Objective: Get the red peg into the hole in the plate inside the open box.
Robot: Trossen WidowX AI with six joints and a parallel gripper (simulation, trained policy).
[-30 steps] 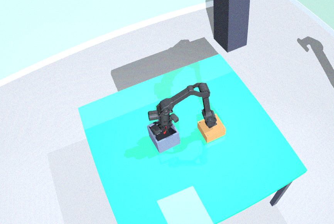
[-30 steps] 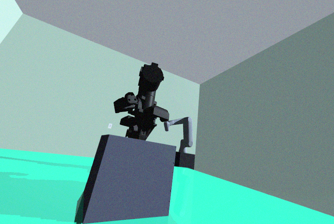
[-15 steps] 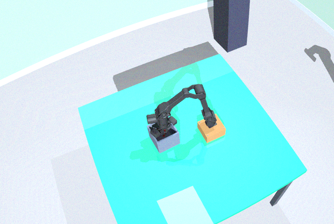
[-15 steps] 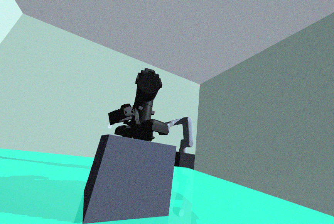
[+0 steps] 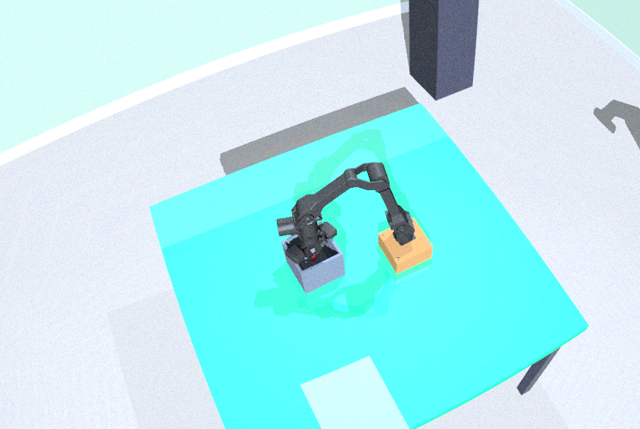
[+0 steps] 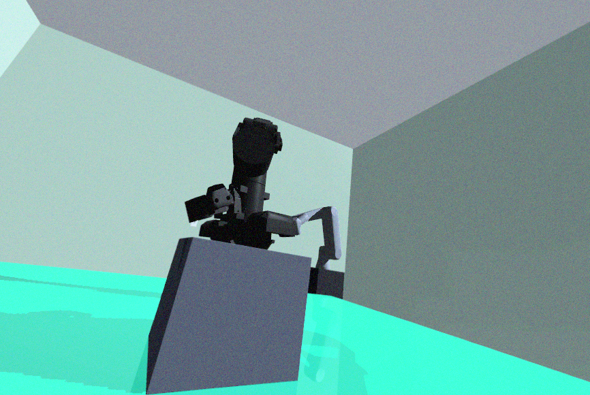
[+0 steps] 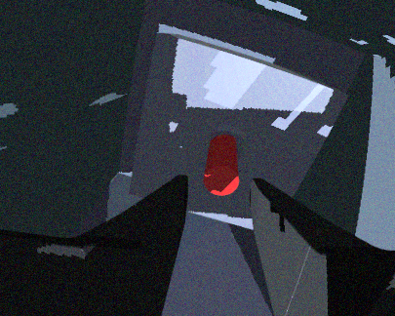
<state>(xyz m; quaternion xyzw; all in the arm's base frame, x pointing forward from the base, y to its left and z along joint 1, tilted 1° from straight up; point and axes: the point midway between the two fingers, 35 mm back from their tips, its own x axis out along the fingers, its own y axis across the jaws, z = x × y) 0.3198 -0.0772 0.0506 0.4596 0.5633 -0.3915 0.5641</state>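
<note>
Now: gripper tip 30 mm above the red peg and 10 mm to the left of it.
</note>
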